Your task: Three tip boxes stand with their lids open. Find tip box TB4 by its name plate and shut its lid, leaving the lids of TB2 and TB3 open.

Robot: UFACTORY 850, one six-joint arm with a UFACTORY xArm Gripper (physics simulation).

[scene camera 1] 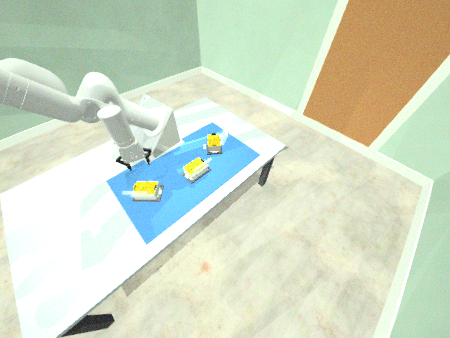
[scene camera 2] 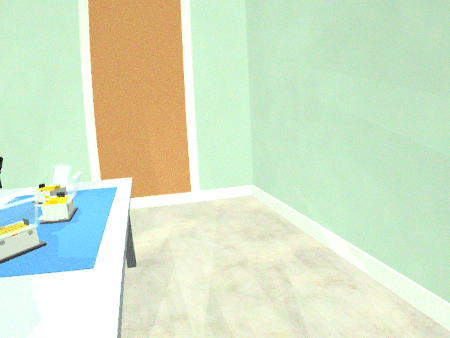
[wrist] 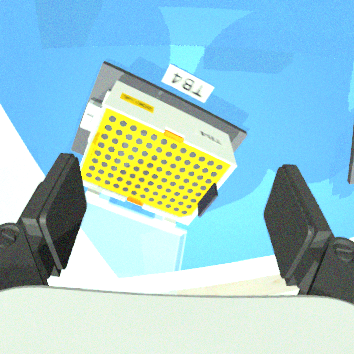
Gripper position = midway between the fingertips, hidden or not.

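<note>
There's a tip box TB4 (wrist: pixel 115 88) here and a name plate (wrist: pixel 174 76), and you'd see my gripper (wrist: pixel 176 184) as well.
</note>
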